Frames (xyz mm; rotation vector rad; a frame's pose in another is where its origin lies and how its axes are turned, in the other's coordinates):
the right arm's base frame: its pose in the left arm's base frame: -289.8 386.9 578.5 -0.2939 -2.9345 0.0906
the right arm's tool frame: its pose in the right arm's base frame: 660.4 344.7 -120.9 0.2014 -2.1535 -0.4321
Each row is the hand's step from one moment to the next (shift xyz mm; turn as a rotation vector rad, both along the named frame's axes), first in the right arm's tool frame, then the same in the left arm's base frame.
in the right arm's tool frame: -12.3 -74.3 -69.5 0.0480 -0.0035 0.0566
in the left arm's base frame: -75.6 -66.7 18.3 0.0694 -0.0196 -0.0180
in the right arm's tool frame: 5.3 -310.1 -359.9 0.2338 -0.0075 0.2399
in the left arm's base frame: -360.5 -309.4 5.1 0.3054 -0.0900 -0.1046
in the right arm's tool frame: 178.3 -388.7 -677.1 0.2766 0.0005 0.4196
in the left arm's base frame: -601.8 -482.6 -215.2 0.4886 -0.0867 -0.0798
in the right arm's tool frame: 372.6 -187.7 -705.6 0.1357 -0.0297 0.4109
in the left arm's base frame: -542.1 -391.4 -474.2 0.4281 -0.0521 0.0467
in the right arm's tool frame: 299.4 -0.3 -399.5 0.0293 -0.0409 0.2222
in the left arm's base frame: -266.5 -166.0 -388.2 0.2137 -0.0309 0.0725
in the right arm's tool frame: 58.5 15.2 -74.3 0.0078 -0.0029 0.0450
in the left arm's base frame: -47.2 -18.5 -81.2 0.0444 -0.0023 0.0108
